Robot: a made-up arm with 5 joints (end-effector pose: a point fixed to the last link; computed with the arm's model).
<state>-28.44 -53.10 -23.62 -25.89 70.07</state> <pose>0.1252 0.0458 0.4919 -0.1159 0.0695 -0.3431 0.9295</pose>
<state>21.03 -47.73 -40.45 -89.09 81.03</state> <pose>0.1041 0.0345 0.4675 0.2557 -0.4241 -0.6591 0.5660</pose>
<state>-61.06 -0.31 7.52 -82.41 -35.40</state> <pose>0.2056 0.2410 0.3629 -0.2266 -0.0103 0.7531 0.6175</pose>
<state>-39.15 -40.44 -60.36 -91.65 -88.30</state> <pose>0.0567 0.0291 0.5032 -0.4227 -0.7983 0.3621 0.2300</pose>
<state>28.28 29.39 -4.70 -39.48 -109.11</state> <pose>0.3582 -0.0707 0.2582 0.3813 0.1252 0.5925 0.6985</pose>
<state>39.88 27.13 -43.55 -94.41 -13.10</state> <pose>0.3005 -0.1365 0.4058 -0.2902 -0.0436 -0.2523 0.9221</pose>
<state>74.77 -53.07 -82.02 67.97 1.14</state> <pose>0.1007 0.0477 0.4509 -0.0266 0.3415 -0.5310 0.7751</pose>
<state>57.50 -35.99 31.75 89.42 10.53</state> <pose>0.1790 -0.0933 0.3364 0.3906 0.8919 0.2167 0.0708</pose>
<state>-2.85 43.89 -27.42 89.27 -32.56</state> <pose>0.3041 0.0427 0.2615 -0.2910 -0.9276 -0.1979 0.1257</pose>
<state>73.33 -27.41 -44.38 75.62 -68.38</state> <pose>0.1627 -0.0856 0.4297 0.5143 0.2731 0.0783 0.8092</pose>
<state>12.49 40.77 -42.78 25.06 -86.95</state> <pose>0.3652 -0.0039 0.2739 0.5004 0.4645 0.4946 0.5378</pose>
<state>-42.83 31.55 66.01 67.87 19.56</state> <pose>0.1537 0.0741 0.2259 0.2414 -0.6533 -0.0063 0.7175</pose>
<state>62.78 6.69 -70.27 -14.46 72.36</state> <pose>0.1861 -0.1160 0.4861 -0.0393 0.3395 -0.8635 0.3708</pose>
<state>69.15 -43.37 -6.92 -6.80 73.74</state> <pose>0.1573 -0.0877 0.4716 -0.0230 0.5065 -0.8128 0.2869</pose>
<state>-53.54 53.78 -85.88 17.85 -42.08</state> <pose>0.2508 0.2519 0.3318 -0.2123 0.4891 0.7130 0.4552</pose>
